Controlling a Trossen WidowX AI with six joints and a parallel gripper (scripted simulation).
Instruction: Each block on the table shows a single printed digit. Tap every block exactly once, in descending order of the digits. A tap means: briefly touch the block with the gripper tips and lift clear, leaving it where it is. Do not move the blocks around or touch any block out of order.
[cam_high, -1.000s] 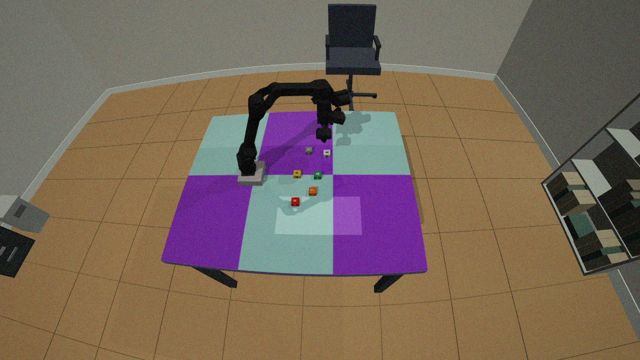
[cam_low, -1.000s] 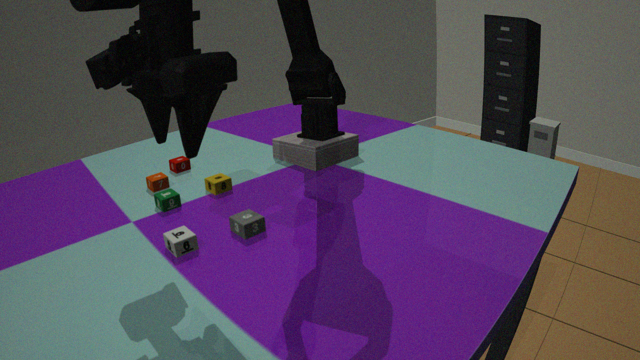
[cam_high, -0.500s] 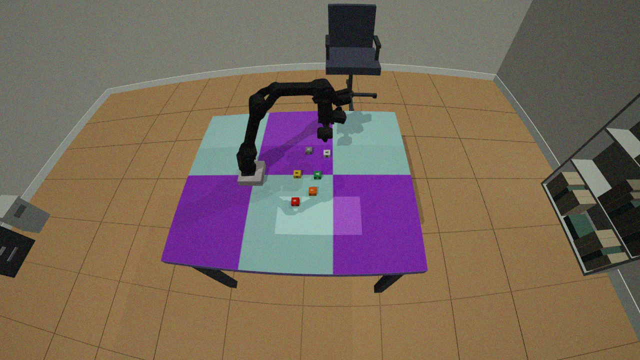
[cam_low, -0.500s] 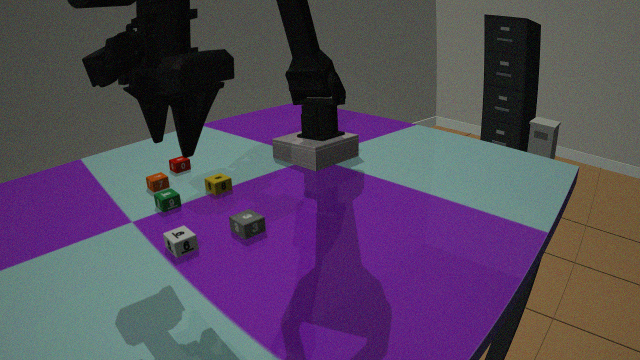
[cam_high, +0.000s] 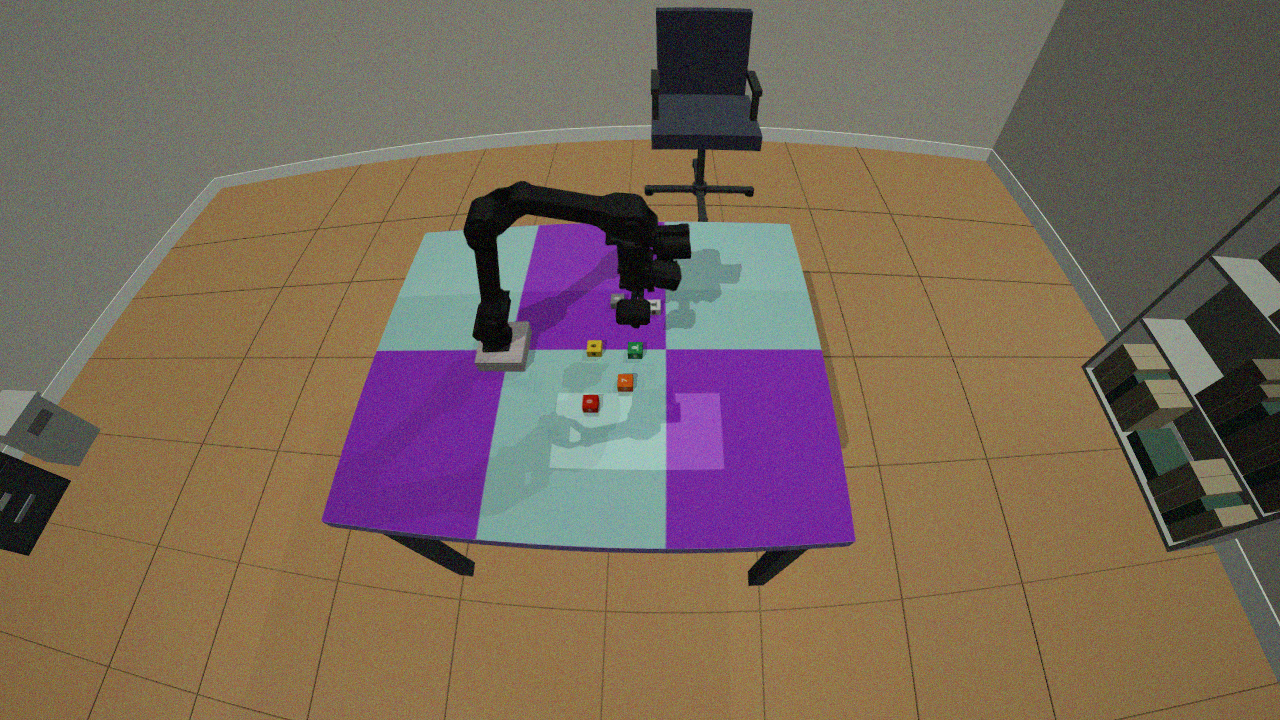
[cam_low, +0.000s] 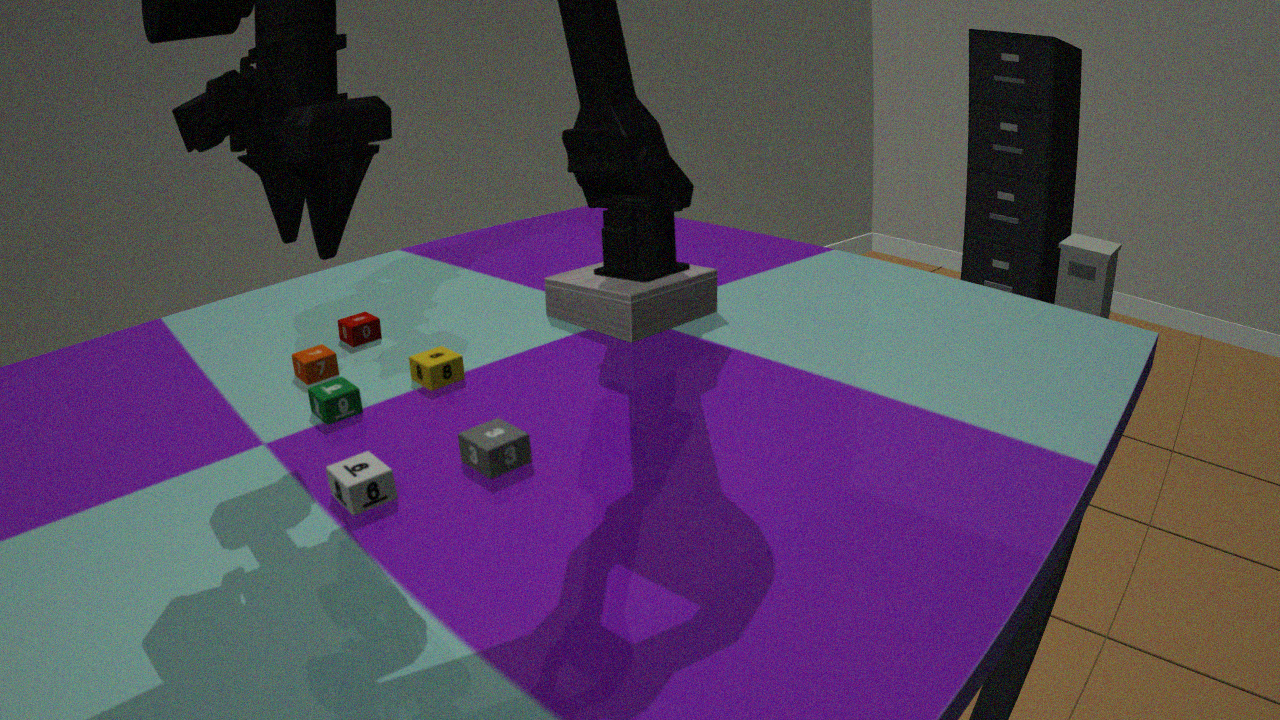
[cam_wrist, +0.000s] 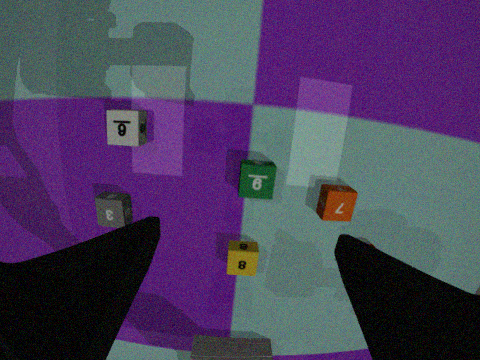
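My gripper tip is 12 cm above the green block, 1 cm to the left of it and 1 cm past it. From my gripper tip the other things lie so: white block: 12 cm below, 11 cm to the left, 4 cm ahead; then yellow 8 block: 12 cm below, 10 cm behind; then orange 7 block: 12 cm below, 10 cm to the right, 3 cm behind.
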